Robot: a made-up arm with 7 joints.
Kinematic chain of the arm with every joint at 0, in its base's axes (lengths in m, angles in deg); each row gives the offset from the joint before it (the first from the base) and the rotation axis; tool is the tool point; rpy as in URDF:
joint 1: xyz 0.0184 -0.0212 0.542 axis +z
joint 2: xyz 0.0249 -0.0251 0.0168 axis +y
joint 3: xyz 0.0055 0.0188 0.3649 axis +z
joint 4: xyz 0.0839 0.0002 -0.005 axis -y
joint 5: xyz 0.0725 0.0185 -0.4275 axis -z
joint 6: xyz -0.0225 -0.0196 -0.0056 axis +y
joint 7: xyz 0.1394 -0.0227 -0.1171 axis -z
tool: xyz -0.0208 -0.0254 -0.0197 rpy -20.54 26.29 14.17
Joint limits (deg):
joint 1: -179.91..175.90
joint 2: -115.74..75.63
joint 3: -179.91..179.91
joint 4: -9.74..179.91
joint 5: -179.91..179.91
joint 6: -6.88..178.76
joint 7: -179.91..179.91
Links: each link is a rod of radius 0.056 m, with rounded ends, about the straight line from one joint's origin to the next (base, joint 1, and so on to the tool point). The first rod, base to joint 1, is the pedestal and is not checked.
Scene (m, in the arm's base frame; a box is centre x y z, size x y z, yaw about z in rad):
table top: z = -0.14
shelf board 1: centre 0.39 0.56 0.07 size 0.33 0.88 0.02 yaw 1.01
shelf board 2: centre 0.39 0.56 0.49 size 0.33 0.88 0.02 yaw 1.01
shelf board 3: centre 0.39 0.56 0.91 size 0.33 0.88 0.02 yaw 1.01
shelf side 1: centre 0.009 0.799 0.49 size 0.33 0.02 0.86 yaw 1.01
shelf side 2: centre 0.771 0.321 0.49 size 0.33 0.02 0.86 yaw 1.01
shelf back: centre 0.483 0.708 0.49 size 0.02 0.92 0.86 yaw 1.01
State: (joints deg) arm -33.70 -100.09 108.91 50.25 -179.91 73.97 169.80
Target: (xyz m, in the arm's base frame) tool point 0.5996 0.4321 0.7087
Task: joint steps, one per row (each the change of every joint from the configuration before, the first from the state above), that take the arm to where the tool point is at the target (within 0.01 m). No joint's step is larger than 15 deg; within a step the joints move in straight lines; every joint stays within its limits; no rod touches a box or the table.
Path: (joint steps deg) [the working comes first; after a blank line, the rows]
Joints at the target: -68.55 -83.70 78.71 63.58 -175.41 74.27 172.22
Straight joint move there: touches shelf board 2.

1: 9.66 8.20 3.01 -11.25 0.00 -2.31 -1.51
2: 9.66 8.20 3.00 -11.24 0.00 -2.30 -1.52
3: 9.66 8.20 3.01 -11.25 0.00 -2.31 -1.51
4: -8.33 -6.11 -11.97 -0.01 1.43 -2.06 0.48
5: -8.34 -6.11 -11.96 -0.01 1.44 -2.07 0.48
6: -8.34 -6.11 -11.96 -0.01 1.43 -2.06 0.48
7: -8.34 -6.11 -11.97 -0.01 1.43 -2.07 0.48
8: -7.62 4.06 2.16 11.77 -0.31 3.87 1.26
9: -7.62 4.06 2.16 11.78 -0.31 3.87 1.26
10: -7.62 4.05 2.16 11.78 -0.31 3.87 1.26
11: -7.62 4.06 2.16 11.78 -0.30 3.87 1.26

